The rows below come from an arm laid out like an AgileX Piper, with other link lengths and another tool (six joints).
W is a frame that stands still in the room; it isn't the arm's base.
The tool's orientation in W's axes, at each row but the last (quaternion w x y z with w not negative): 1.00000, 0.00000, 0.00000, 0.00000; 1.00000, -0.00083, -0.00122, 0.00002; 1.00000, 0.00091, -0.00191, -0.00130; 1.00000, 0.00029, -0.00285, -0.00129; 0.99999, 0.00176, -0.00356, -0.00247; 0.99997, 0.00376, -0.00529, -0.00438; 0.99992, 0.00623, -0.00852, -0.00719; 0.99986, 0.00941, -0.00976, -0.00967; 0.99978, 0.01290, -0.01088, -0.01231; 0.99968, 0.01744, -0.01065, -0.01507; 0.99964, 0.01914, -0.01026, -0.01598
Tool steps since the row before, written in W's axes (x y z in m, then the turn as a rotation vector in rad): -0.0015, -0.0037, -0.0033, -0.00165, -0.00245, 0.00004; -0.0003, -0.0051, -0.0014, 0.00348, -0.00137, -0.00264; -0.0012, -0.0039, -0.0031, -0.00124, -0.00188, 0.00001; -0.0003, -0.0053, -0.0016, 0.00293, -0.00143, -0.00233; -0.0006, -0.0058, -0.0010, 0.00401, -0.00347, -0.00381; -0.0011, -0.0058, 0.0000, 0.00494, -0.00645, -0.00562; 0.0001, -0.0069, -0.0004, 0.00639, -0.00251, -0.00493; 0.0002, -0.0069, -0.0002, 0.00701, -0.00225, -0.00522; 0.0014, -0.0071, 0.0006, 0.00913, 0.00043, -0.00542; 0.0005, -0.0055, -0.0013, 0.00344, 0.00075, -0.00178; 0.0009, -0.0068, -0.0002, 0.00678, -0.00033, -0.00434
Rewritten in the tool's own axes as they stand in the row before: -0.0015, -0.0037, -0.0033, -0.00165, -0.00245, 0.00004; -0.0003, -0.0051, -0.0014, 0.00347, -0.00137, -0.00265; -0.0012, -0.0039, -0.0031, -0.00124, -0.00188, 0.00002; -0.0003, -0.0053, -0.0016, 0.00292, -0.00142, -0.00235; -0.0006, -0.0058, -0.0010, 0.00400, -0.00346, -0.00383; -0.0010, -0.0058, 0.0001, 0.00494, -0.00645, -0.00562; 0.0002, -0.0069, -0.0003, 0.00634, -0.00248, -0.00501; 0.0003, -0.0069, -0.0001, 0.00695, -0.00221, -0.00531; 0.0016, -0.0070, 0.0007, 0.00900, 0.00051, -0.00563; 0.0006, -0.0055, -0.0011, 0.00338, 0.00079, -0.00188; 0.0011, -0.0068, 0.0000, 0.00670, -0.00028, -0.00447
